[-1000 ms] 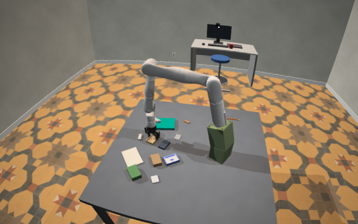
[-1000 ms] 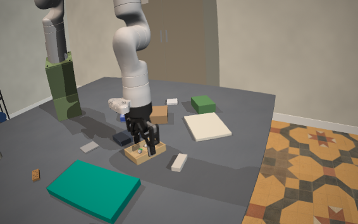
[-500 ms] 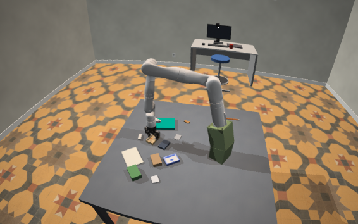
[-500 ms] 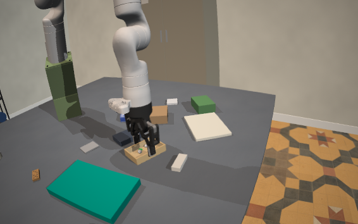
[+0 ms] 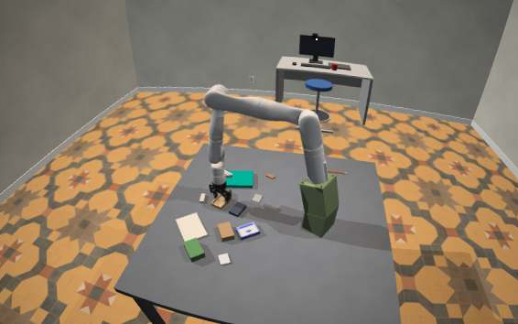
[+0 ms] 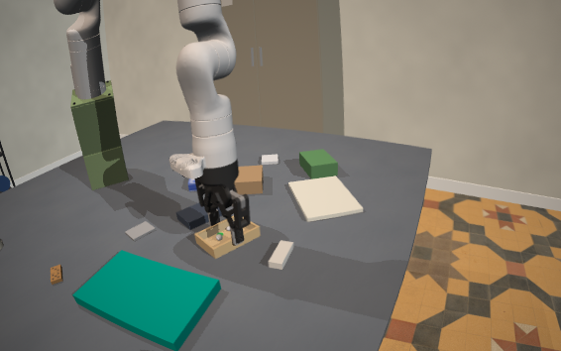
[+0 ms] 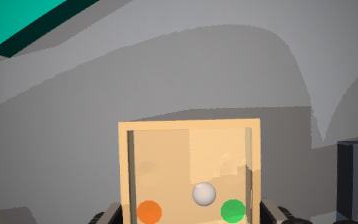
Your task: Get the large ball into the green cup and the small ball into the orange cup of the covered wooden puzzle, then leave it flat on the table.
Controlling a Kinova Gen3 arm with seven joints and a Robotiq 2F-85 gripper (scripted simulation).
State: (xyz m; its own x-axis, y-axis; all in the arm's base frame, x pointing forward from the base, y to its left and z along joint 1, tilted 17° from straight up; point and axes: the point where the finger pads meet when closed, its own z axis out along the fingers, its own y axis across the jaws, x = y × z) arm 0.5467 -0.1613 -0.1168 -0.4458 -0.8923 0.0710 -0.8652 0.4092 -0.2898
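Now: the dark blue block 10 cm behind my hand, 6 cm to the left of it and 1 cm below it. From my hand the other things lie so: small white block 12 cm ahead, 2 cm to the right, 2 cm below; then covered wooden puzzle 2 cm below; then grey tile 20 cm behind, 4 cm to the right, 2 cm below.
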